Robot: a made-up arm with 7 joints. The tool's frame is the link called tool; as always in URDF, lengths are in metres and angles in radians. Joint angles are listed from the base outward.
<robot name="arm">
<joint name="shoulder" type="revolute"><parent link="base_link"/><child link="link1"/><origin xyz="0 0 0.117" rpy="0 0 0"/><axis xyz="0 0 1"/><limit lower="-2.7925" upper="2.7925"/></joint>
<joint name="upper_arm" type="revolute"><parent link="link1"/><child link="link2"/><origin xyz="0 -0.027 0.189" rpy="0 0 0"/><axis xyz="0 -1 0"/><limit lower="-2.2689" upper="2.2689"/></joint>
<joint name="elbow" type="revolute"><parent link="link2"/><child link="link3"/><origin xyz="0 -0.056 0.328" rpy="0 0 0"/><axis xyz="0 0 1"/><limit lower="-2.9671" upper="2.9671"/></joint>
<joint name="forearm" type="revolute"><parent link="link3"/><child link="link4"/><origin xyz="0.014 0.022 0.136" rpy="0 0 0"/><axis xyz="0 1 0"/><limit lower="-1.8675" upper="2.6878"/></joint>
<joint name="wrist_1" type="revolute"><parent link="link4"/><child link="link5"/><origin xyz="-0.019 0.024 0.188" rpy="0 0 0"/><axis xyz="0 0 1"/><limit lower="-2.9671" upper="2.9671"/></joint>
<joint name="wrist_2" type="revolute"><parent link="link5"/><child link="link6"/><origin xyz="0 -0.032 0.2" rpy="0 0 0"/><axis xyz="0 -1 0"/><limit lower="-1.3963" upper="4.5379"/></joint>
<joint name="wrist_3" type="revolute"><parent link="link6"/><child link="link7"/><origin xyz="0.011 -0.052 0.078" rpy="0 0 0"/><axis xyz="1 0 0"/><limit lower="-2.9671" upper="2.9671"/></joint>
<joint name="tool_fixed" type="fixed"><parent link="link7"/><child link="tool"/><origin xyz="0 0 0" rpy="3.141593 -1.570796 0"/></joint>
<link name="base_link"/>
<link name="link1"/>
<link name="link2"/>
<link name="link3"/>
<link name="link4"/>
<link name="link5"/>
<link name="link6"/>
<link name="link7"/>
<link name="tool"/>
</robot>
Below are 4 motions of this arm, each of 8 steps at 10 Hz.
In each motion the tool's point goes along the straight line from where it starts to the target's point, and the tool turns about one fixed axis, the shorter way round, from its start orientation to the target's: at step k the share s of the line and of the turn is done. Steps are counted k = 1, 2, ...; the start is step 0. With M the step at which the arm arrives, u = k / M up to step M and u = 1 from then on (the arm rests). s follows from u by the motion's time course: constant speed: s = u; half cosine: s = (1 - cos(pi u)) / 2; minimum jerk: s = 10 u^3 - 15 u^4 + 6 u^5.
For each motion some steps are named. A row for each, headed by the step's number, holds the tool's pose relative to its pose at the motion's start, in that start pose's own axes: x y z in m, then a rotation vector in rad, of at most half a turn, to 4 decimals.
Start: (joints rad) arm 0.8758 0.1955 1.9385 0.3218 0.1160 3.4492 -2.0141
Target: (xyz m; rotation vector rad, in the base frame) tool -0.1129 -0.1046 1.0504 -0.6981 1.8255 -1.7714
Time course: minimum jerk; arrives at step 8
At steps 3, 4, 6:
3: 0.0017 0.0001 0.0048 -0.0604 0.1619 0.0755
4: 0.0031 0.0002 0.0088 -0.1097 0.2942 0.1372
6: 0.0056 0.0004 0.0157 -0.1968 0.5275 0.2460

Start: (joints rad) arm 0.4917 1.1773 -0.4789 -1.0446 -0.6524 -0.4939 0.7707
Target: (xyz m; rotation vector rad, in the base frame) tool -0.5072 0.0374 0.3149 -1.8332 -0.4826 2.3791
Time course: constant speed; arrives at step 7
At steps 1, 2, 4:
1: -0.0467 0.0210 -0.0263 0.1890 0.1151 -0.0787
2: -0.0935 0.0421 -0.0525 0.3781 0.2301 -0.1574
4: -0.1869 0.0841 -0.1050 0.7561 0.4602 -0.3148

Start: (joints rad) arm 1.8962 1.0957 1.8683 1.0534 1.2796 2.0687 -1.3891
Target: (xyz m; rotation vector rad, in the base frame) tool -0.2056 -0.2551 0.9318 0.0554 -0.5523 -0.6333
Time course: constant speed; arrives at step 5
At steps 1, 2, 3, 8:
1: -0.0240 0.1083 0.0087 -0.1722 -0.0284 -0.0136
2: -0.0481 0.2165 0.0174 -0.3444 -0.0568 -0.0272
3: -0.0721 0.3248 0.0260 -0.5167 -0.0852 -0.0408
8: -0.1202 0.5413 0.0434 -0.8611 -0.1421 -0.0680

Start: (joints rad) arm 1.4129 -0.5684 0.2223 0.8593 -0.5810 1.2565 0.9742
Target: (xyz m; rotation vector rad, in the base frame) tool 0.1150 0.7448 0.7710 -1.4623 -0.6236 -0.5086
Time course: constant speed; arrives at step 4
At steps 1, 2, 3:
1: -0.0219 0.0085 0.0282 0.0610 -0.0066 0.0784
2: -0.0438 0.0171 0.0564 0.1220 -0.0132 0.1568
3: -0.0657 0.0256 0.0846 0.1830 -0.0198 0.2351

